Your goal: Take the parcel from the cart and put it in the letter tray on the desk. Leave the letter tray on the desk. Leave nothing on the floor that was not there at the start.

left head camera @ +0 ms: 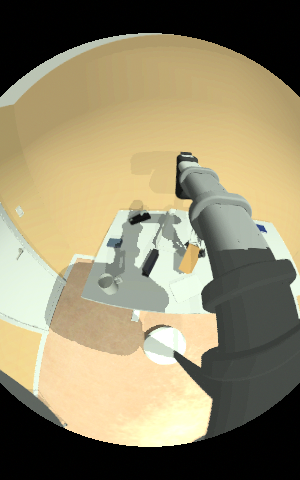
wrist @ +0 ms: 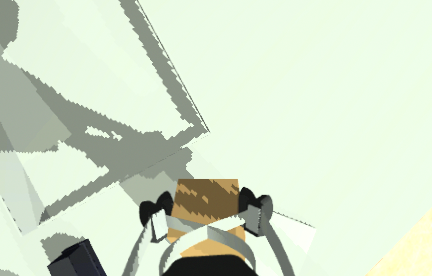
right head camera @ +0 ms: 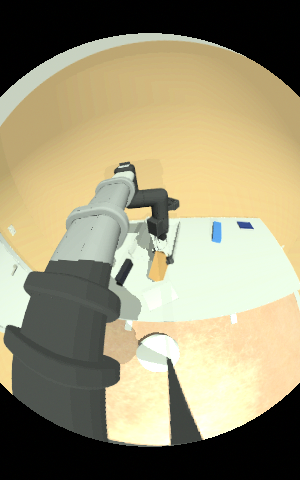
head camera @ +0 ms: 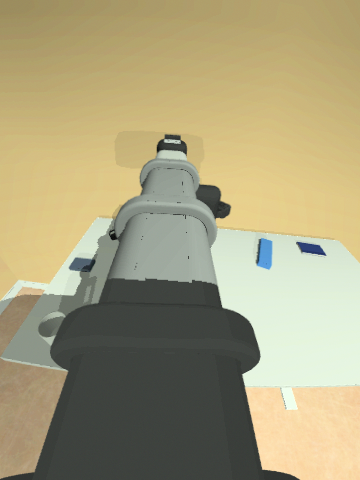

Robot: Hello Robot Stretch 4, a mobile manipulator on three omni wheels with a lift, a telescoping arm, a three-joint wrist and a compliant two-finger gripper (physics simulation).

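Seen in the pictures: gripper, fingertip midpoint: [left head camera: 193, 252] [wrist: 206, 204] [right head camera: 162, 259]; robot's base at its link origin: [left head camera: 163, 344] [right head camera: 158, 351].
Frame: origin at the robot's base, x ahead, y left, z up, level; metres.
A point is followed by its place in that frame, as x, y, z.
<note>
My gripper [left head camera: 194, 248] {0.469, -0.087, 1.036} [right head camera: 161, 256] {0.469, -0.087, 1.036} [wrist: 206, 204] {0.469, -0.087, 1.036} is shut on the parcel, a tan-orange box [left head camera: 189, 260] {0.416, -0.058, 1.043} [right head camera: 156, 269] {0.412, -0.055, 1.037} [wrist: 207, 192] {0.481, -0.100, 1.068}, with one finger on each side. The parcel hangs over the white desk [head camera: 300, 320] {0.386, -0.512, 0.922} [right head camera: 240, 270] {0.406, -0.538, 0.922}. The letter tray, pale and low-walled [left head camera: 164, 227] {0.744, 0.046, 0.944} [right head camera: 176, 241] {0.641, -0.182, 0.969} [wrist: 125, 60] {0.667, -0.131, 0.925}, lies on the desk. In the wrist view the parcel is outside the tray's outline, just below its near corner. In the head camera view the arm hides the parcel and tray. The cart does not show.
A black block [left head camera: 150, 262] {0.449, 0.122, 0.974} [right head camera: 124, 272] {0.453, 0.115, 0.963} lies left of the parcel, a white sheet [left head camera: 185, 289] {0.321, -0.052, 0.932} [right head camera: 160, 296] {0.324, -0.064, 0.932} in front. A mug [head camera: 52, 325] {0.339, 0.352, 0.953} [left head camera: 108, 283] {0.337, 0.334, 0.930} stands at left, a blue block [head camera: 265, 253] {0.719, -0.484, 0.952} [right head camera: 216, 232] {0.709, -0.479, 0.952} at right. A round white object [left head camera: 165, 345] {0.001, -0.005, 0.187} [right head camera: 158, 353] {-0.004, -0.009, 0.187} is before the desk.
</note>
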